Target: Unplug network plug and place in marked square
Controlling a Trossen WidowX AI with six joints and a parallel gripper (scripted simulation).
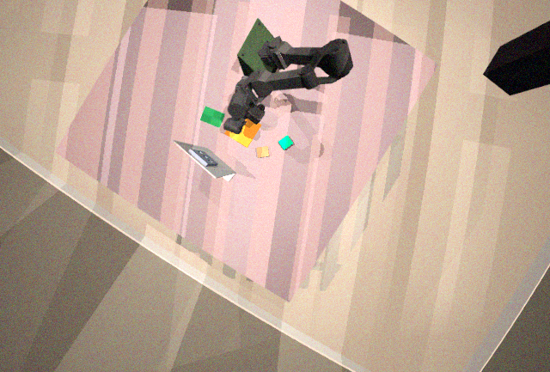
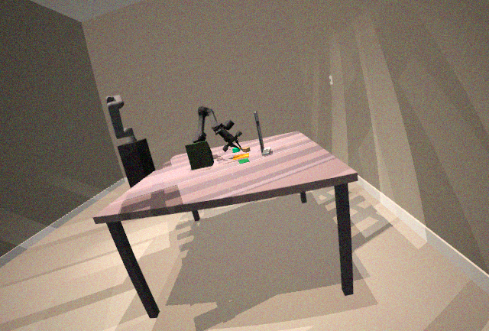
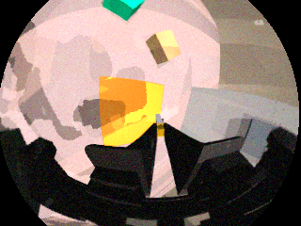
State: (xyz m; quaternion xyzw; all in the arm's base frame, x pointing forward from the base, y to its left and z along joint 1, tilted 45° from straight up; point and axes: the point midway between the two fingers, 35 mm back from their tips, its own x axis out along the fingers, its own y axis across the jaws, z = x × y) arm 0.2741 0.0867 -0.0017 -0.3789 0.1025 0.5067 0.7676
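My gripper tip is 60 mm above the orange marked square and 10 mm past it. Also, from my gripper tip: network plug right at my gripper tip; then flat green patch 140 mm to the right, 60 mm below, 20 mm ahead; then tan cube 130 mm to the left, 40 mm below, 20 mm ahead.
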